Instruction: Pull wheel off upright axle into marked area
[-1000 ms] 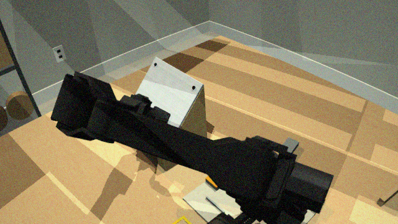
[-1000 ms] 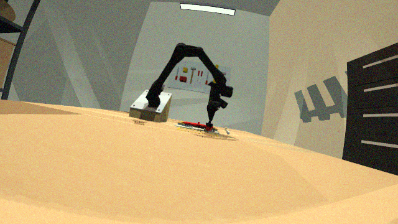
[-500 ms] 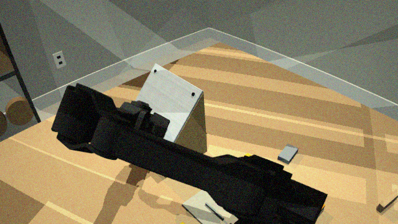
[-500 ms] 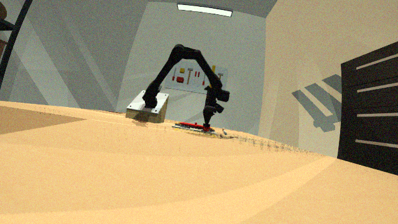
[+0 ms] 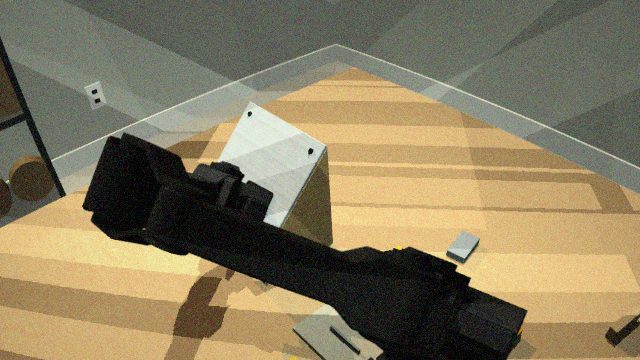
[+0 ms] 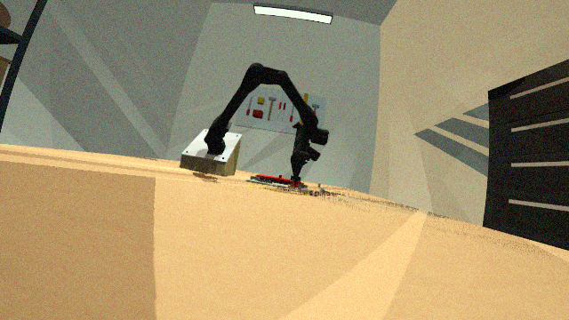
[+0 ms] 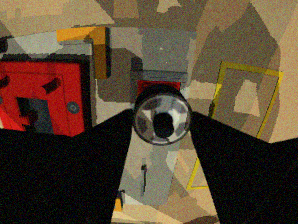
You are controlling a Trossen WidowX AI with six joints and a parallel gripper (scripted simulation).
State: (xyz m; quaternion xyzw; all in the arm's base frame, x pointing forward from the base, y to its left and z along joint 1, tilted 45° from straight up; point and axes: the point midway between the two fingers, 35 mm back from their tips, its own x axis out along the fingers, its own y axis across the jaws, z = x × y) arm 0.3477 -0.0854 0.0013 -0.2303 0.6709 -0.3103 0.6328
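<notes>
The wheel lies right at my gripper tip.
</notes>
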